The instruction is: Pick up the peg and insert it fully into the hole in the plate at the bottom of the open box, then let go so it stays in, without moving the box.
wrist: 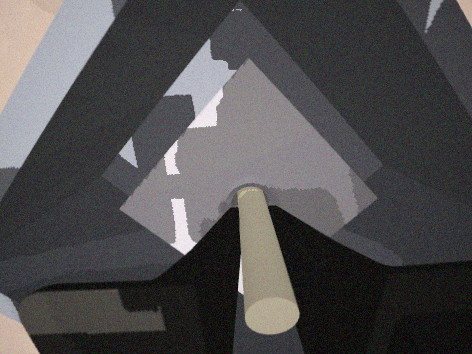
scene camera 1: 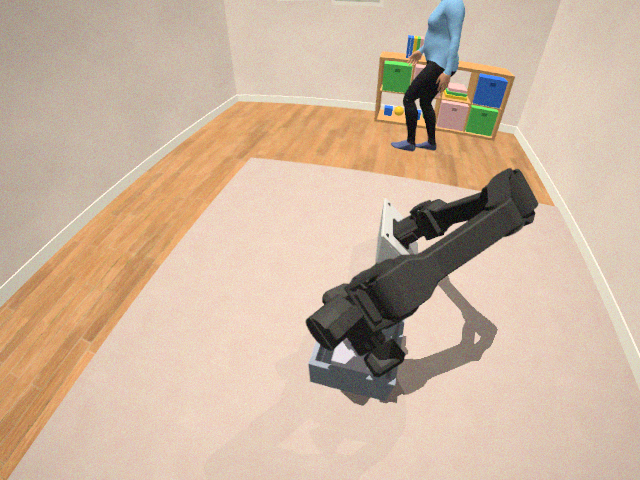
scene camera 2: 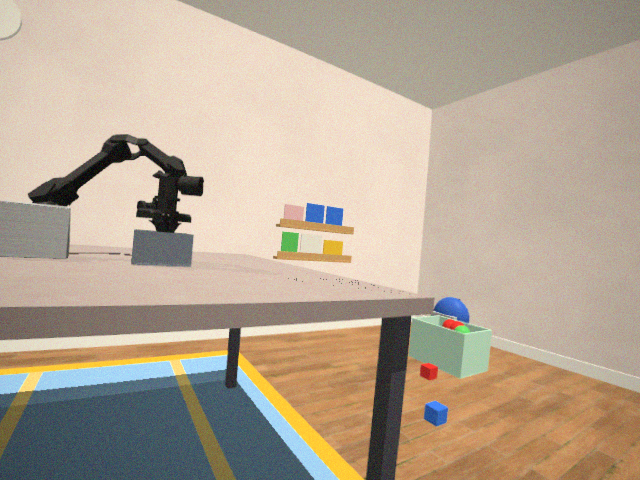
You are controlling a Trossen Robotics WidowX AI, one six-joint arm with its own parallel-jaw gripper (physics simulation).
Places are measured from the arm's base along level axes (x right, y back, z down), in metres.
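Pixels of known places: gripper, fingertip midpoint: [wrist: 253, 215] [scene camera 1: 357, 347]; arm's base, link origin: [scene camera 1: 400, 234] [scene camera 2: 42, 221].
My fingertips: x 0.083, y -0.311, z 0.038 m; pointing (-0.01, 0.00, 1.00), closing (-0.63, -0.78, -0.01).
Ahead of a thing's pixels: the offset from my fingertips to its top centre. "pt": to the spot under its first point. Level surfaces: height alone.
The pale tan round peg {dz -0.054, dx -0.002, dy +0.002 m} [wrist: 265, 260] is held between the fingers of my black gripper [wrist: 253, 215] [scene camera 2: 165, 229]. Its near end points up at the wrist camera and its far end is down at the plate's hole. The hole {pt dz +0.001, dx -0.012, dy +0.010 m} [wrist: 250, 184] shows as a dark arc just behind that far end; how deep the peg sits cannot be told. The light grey square plate {dz +0.000, dx -0.003, dy +0.004 m} [wrist: 280, 130] [scene camera 1: 341, 354] lies at the bottom of the open blue-grey box {dz -0.037, dx -0.003, dy +0.004 m} [wrist: 70, 70] [scene camera 1: 351, 379] [scene camera 2: 162, 249]. In scene camera 2 the fingertips reach down past the box's rim. Scene camera 1 does not show the peg.
The box stands on the pale table top {dz +0.061 m} [scene camera 1: 206, 310] [scene camera 2: 155, 286]. A light grey block [scene camera 1: 386, 237] [scene camera 2: 36, 229] stands at the arm's base. A person [scene camera 1: 442, 41] stands beyond the table near a shelf unit [scene camera 1: 487, 68].
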